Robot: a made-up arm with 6 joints. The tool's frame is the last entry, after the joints. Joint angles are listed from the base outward. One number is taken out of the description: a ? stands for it. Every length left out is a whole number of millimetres.
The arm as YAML. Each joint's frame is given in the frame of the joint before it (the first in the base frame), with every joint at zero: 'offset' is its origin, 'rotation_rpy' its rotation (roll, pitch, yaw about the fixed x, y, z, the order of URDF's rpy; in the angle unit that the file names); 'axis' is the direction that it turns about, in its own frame. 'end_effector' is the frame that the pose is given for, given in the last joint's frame.
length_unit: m
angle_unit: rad
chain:
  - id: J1
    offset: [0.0, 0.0, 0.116]
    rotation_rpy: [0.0, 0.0, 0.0]
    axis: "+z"
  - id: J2
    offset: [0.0, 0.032, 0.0]
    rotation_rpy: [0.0, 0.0, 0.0]
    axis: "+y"
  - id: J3
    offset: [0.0, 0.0, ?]
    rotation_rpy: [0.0, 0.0, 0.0]
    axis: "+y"
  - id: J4
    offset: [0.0, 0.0, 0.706]
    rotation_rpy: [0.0, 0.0, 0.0]
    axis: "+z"
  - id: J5
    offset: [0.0, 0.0, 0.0]
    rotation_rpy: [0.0, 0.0, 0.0]
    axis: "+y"
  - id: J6
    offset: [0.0, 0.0, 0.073]
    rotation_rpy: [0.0, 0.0, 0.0]
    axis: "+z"
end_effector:
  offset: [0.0, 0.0, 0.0]
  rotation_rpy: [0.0, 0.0, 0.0]
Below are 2 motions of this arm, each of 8 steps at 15 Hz.
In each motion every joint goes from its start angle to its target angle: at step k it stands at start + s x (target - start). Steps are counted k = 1, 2, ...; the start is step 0. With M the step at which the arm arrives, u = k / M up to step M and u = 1 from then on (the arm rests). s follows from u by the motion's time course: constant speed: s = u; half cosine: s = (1 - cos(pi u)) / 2; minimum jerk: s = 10 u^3 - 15 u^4 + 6 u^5.
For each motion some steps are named. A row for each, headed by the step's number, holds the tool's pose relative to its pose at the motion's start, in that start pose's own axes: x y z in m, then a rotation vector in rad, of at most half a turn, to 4 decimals.
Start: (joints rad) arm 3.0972 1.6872 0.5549 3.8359 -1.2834 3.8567
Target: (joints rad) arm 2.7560 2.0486 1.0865 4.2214 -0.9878 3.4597
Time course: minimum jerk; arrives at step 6
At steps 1, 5, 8:
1: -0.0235 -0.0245 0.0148 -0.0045 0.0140 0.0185
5: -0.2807 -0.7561 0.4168 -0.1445 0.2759 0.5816
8: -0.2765 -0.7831 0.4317 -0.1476 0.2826 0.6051

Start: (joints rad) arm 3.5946 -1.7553 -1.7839 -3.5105 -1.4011 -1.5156
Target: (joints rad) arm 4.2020 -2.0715 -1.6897 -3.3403 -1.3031 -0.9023
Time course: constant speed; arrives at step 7
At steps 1, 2, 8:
1: -0.0581 0.0477 0.0140 -0.0606 -0.0447 0.0566
2: -0.1126 0.0979 0.0204 -0.1249 -0.0820 0.1091
8: -0.3031 0.3654 -0.0445 -0.4681 -0.1513 0.3038

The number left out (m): 0.961
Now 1 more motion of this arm.
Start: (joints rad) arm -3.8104 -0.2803 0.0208 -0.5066 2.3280 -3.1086
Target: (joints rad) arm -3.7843 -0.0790 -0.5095 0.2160 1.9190 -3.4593
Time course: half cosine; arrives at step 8
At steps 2, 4, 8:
2: 0.0038 -0.0030 -0.0034 0.0973 0.1020 -0.1076
4: 0.0039 -0.0110 -0.0102 0.3131 0.3765 -0.3544
8: -0.0211 -0.0200 -0.0147 0.5726 0.8217 -0.6651

